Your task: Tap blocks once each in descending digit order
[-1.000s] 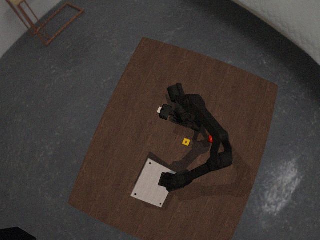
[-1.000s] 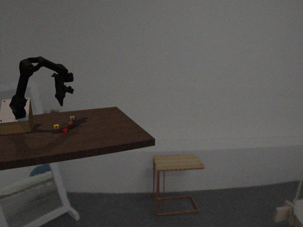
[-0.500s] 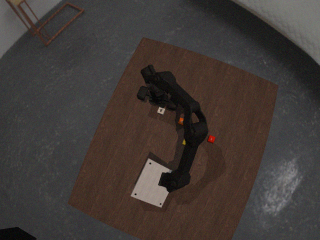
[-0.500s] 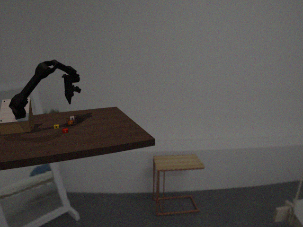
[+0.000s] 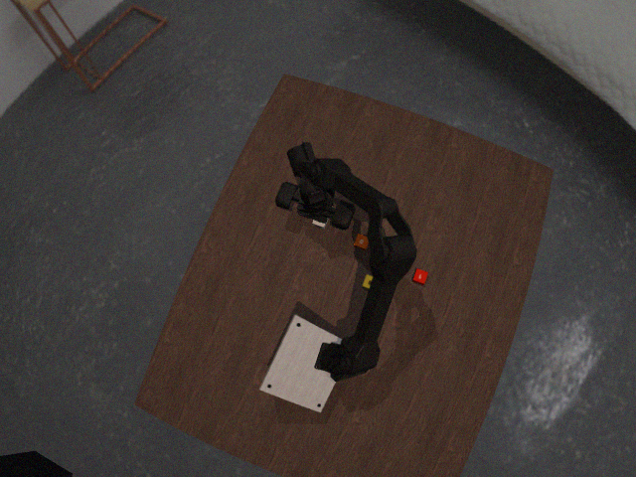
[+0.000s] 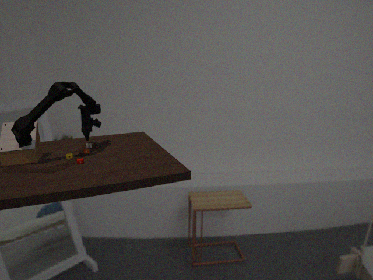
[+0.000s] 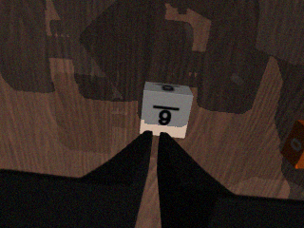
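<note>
The white block lies 30 mm below my gripper tip and 10 mm to the right of it. From my gripper tip the other things lie so: orange block (120 mm to the right, 30 mm below, 20 mm behind); red block (300 mm to the right, 70 mm behind, 30 mm below); yellow block (180 mm to the right, 120 mm behind, 30 mm below).
</note>
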